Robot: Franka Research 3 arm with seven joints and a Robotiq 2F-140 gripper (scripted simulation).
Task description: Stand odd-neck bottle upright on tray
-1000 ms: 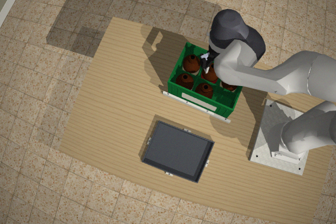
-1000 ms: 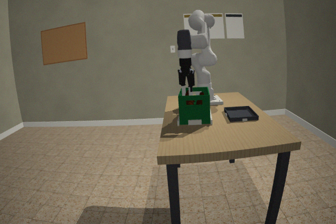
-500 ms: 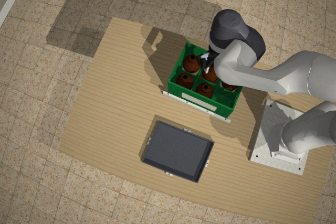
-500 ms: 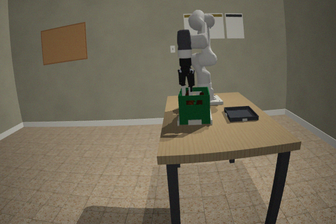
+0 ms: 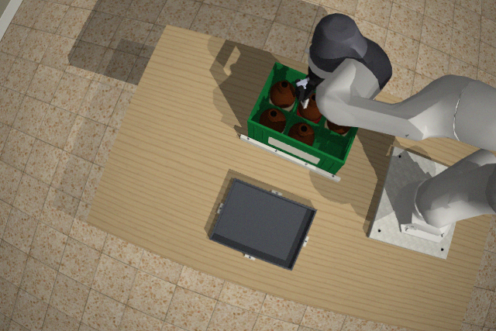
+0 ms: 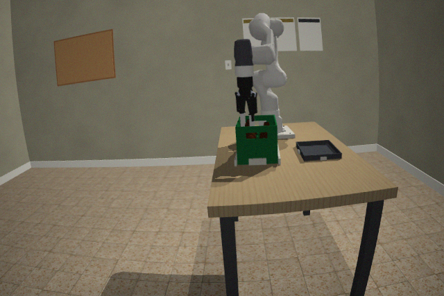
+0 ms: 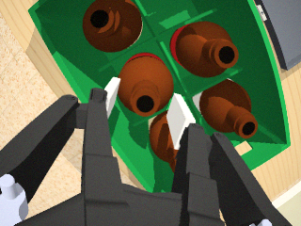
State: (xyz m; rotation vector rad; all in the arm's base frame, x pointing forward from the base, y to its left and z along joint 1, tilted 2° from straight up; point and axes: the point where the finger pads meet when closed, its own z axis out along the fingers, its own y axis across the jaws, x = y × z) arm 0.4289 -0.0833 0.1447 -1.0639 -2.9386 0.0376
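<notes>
Right now the green crate is 1 cm behind my hand, 4 cm to the left of it and 9 cm below it. Also, from my hand: glass bottle: 1 cm behind, 9 cm to the left, 9 cm below; then dark grey tray: 4 cm behind, 35 cm to the left, 16 cm below.
</notes>
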